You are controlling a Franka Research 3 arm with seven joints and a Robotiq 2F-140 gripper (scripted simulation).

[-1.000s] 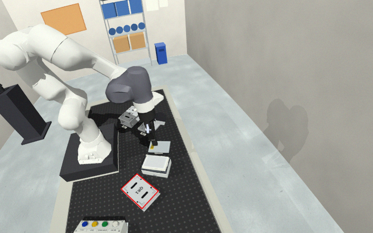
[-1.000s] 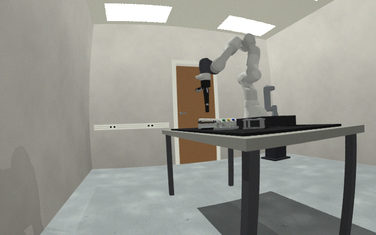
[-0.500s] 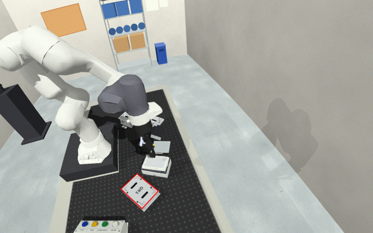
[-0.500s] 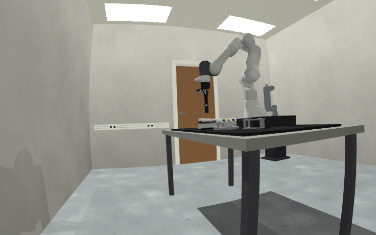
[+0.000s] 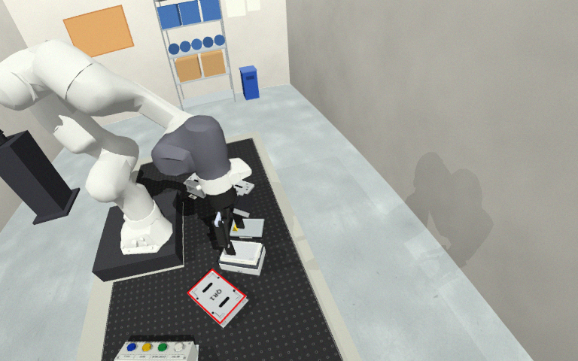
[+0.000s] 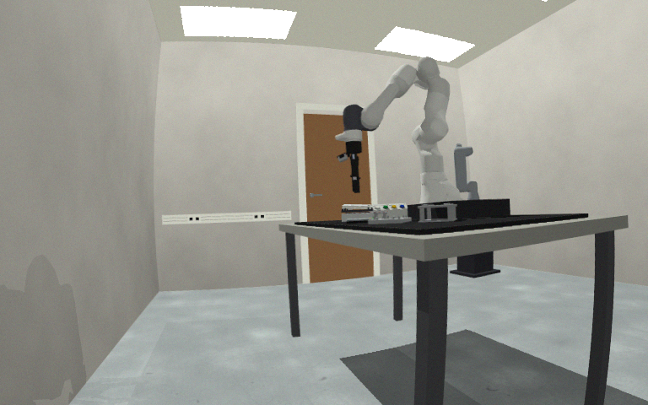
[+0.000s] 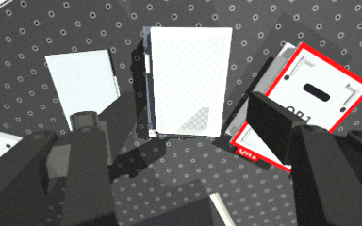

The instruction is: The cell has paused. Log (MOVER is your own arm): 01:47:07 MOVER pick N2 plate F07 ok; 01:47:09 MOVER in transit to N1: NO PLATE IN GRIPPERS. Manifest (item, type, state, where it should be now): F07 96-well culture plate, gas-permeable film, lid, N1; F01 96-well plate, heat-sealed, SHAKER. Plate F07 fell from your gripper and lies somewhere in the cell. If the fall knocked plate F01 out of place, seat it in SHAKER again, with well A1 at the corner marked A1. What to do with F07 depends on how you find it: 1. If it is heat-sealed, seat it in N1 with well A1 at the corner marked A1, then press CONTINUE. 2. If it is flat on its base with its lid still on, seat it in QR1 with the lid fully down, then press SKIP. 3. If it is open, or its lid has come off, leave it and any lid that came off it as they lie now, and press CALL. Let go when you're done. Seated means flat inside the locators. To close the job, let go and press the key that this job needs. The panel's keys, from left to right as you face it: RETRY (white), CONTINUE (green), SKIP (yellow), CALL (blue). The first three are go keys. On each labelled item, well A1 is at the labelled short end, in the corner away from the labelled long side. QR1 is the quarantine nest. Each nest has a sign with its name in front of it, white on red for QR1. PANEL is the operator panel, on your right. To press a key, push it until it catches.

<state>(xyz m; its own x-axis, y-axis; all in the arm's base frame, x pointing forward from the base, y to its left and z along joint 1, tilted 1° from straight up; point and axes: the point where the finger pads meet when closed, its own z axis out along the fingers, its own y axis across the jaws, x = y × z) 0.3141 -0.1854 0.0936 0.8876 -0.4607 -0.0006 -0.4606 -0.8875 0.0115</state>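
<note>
Right now the white 96-well plate is 90 mm below my hand. The rest, counted from my hand: pale flat rectangular piece (150 mm below, 140 mm to the left, 50 mm ahead); white retry key (260 mm to the right, 240 mm behind, 90 mm below); green continue key (290 mm behind, 250 mm to the right, 90 mm below).
</note>
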